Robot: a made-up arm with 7 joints. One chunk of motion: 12 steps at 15 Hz.
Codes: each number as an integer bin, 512 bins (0 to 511) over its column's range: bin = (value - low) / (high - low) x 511, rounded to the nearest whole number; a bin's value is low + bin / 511 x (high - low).
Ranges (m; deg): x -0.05..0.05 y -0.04..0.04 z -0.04..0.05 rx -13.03..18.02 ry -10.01..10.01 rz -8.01..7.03
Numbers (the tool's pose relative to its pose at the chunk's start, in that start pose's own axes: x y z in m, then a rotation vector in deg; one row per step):
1: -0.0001 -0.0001 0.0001 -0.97 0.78 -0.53
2: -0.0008 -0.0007 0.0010 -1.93 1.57 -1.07
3: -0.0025 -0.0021 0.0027 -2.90 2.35 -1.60
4: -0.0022 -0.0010 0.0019 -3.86 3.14 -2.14
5: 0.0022 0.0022 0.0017 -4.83 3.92 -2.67
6: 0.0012 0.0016 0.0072 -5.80 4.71 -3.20
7: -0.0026 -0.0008 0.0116 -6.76 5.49 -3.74
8: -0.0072 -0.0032 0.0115 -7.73 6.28 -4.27
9: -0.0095 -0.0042 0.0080 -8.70 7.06 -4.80
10: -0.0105 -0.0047 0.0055 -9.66 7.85 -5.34
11: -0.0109 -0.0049 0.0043 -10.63 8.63 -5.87
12: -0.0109 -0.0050 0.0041 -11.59 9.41 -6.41
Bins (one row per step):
1: 255 255 228 198 275 254
2: 251 251 233 183 296 236
3: 243 242 242 167 315 218
4: 244 249 238 151 336 199
5: 267 270 237 135 356 181
6: 262 266 268 119 376 163
7: 242 250 293 103 396 145
8: 219 235 292 87 416 127
9: 207 229 273 71 436 109
10: 202 225 258 55 456 91
11: 200 224 252 39 476 73
12: 200 224 250 24 496 54

